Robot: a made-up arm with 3 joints. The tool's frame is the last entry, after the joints.
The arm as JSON. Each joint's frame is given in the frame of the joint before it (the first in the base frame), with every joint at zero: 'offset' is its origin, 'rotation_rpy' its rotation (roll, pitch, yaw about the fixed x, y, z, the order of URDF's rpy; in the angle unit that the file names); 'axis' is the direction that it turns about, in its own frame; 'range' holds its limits. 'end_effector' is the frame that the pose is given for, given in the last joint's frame.
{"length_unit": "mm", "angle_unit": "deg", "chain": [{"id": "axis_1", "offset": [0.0, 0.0, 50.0], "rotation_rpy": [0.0, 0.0, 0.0], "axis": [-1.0, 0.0, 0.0], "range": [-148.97, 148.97]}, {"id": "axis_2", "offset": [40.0, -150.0, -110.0], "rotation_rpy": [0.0, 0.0, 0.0], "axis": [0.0, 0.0, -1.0], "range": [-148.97, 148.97]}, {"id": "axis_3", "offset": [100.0, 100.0, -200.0], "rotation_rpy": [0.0, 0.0, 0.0], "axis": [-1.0, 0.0, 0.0], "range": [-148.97, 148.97]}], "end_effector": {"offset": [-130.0, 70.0, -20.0], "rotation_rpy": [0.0, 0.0, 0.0]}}
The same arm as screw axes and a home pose.
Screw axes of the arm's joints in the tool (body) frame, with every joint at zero. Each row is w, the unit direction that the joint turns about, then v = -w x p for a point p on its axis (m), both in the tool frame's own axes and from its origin. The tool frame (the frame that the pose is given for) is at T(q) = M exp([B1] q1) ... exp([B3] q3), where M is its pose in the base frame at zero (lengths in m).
B1 = (-1, 0, 0, 0, -0.33, -0.02)
B2 = (0, 0, -1, 0.17, 0.03, 0)
B3 = (-1, 0, 0, 0, -0.02, -0.07)
M: xyz 0.01 0.02 -0.28 (m) quaternion w x y z 1 0 0 0
Joint limits (rad, base to tool): -2.6..2.6 -2.6..2.6 -2.6..2.6

